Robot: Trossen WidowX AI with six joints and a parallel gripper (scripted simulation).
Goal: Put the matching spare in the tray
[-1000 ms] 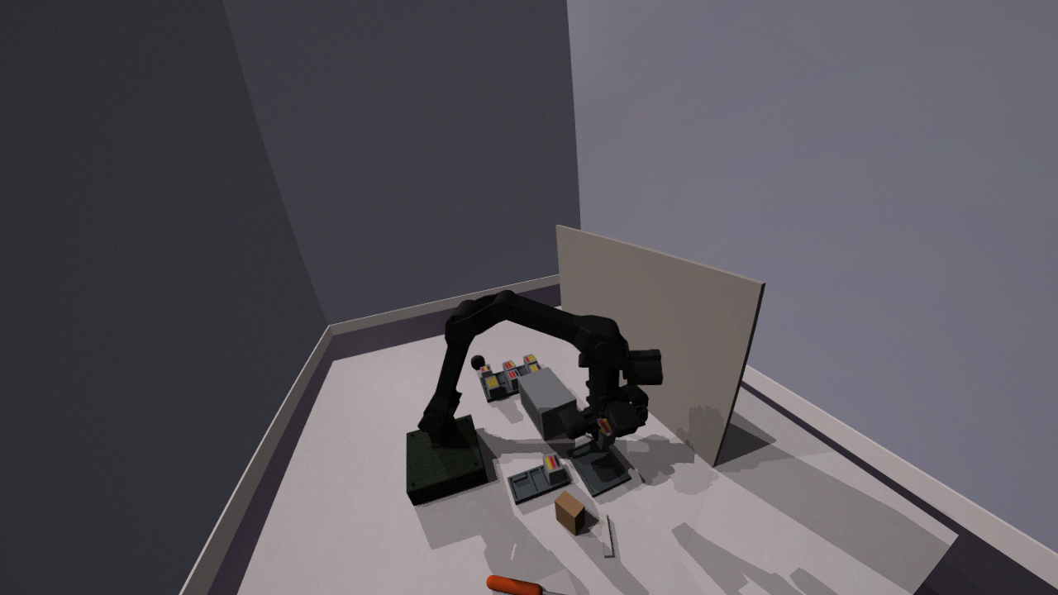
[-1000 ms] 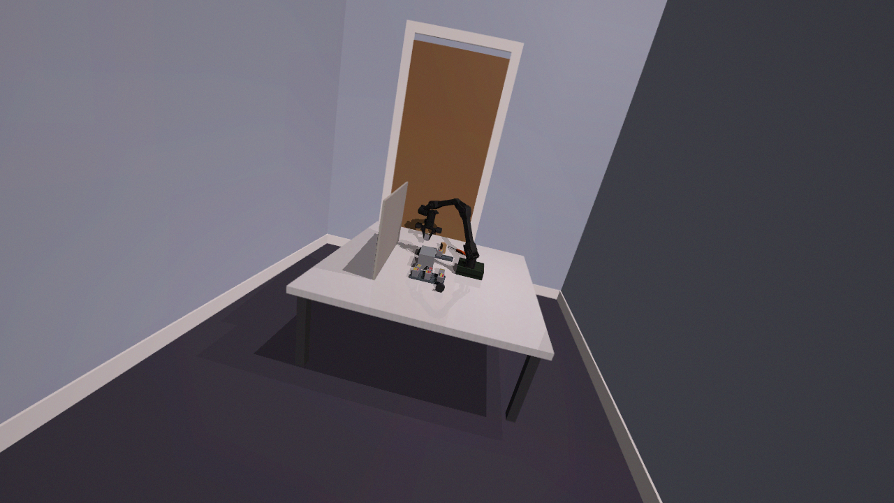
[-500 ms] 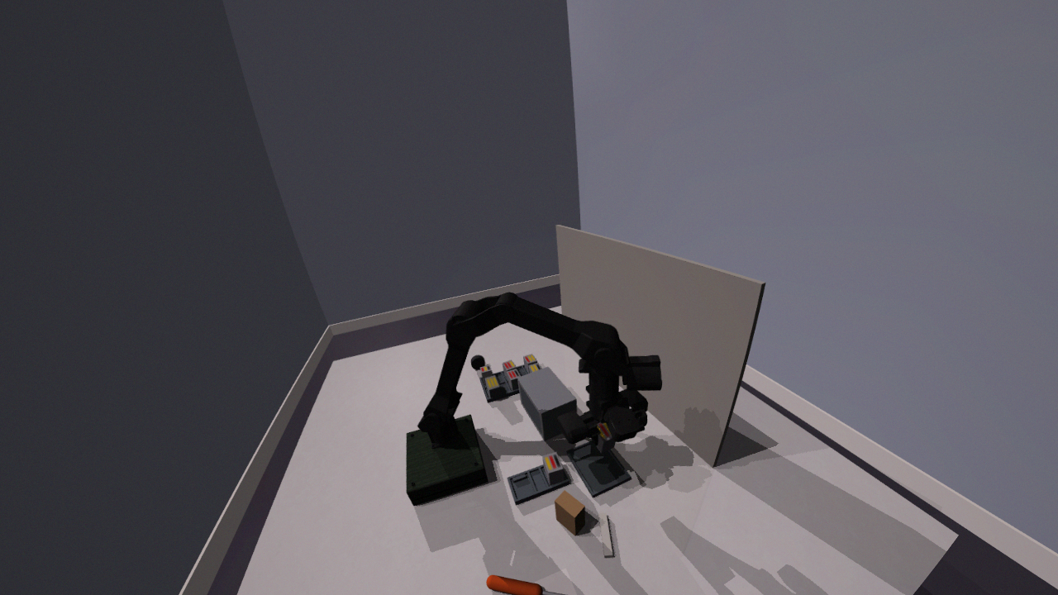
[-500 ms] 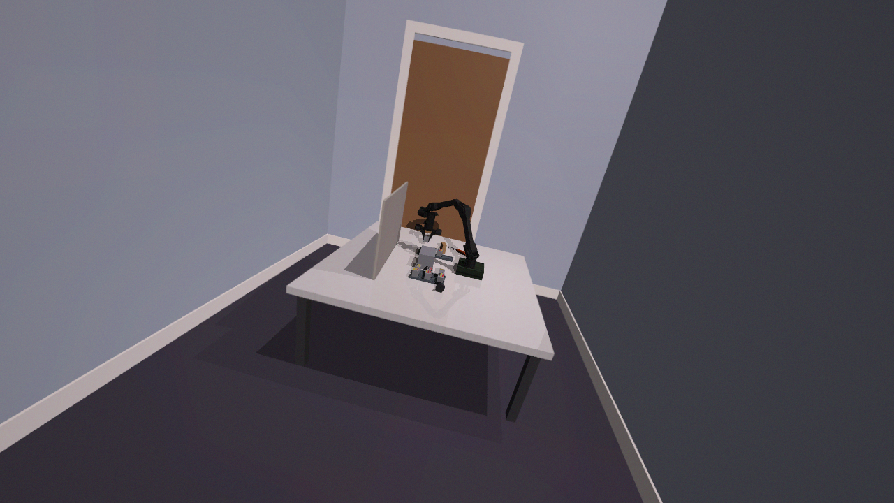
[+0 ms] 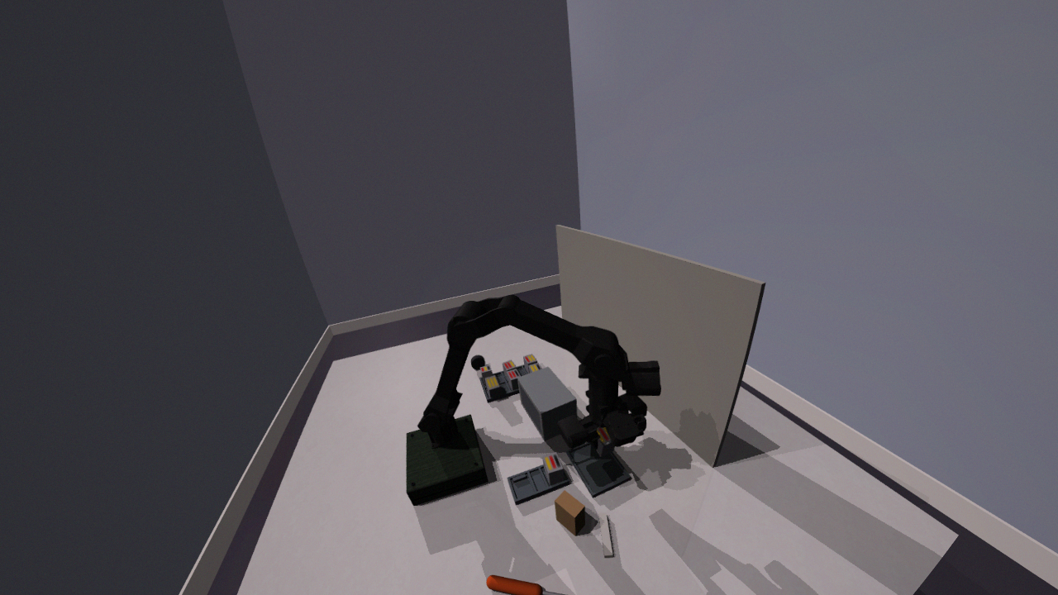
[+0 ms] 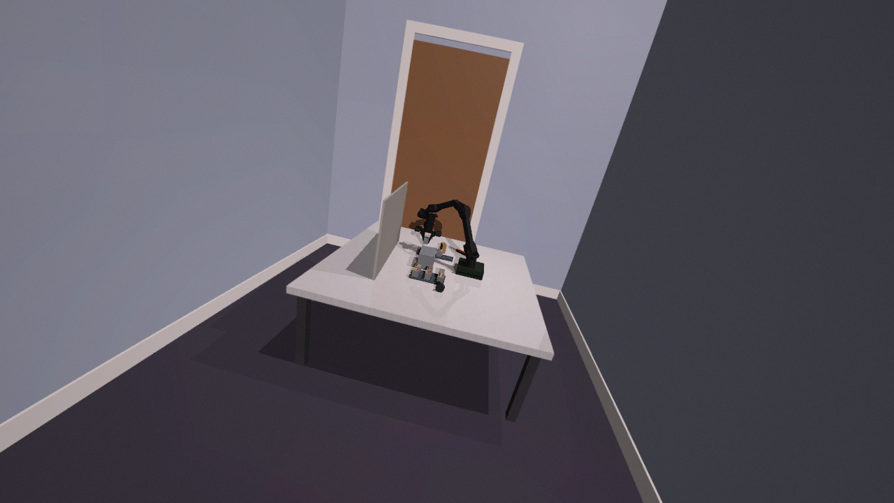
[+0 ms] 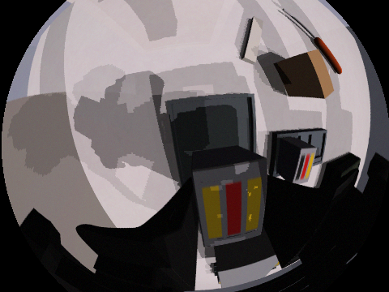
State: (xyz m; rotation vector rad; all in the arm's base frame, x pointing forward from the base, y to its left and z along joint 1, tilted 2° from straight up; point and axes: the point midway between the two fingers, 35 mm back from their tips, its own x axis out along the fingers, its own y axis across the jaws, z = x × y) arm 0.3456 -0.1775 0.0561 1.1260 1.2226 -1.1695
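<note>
Right now my gripper tip is 7 cm above the grey-blue tray and 1 cm past it. Also, from my gripper tip: brown box: 12 cm behind, 9 cm to the right, 4 cm below; tall beige panel: 24 cm to the left, 19 cm ahead, 15 cm above; grey mounted unit: 22 cm to the left, 6 cm behind, 3 cm below.
</note>
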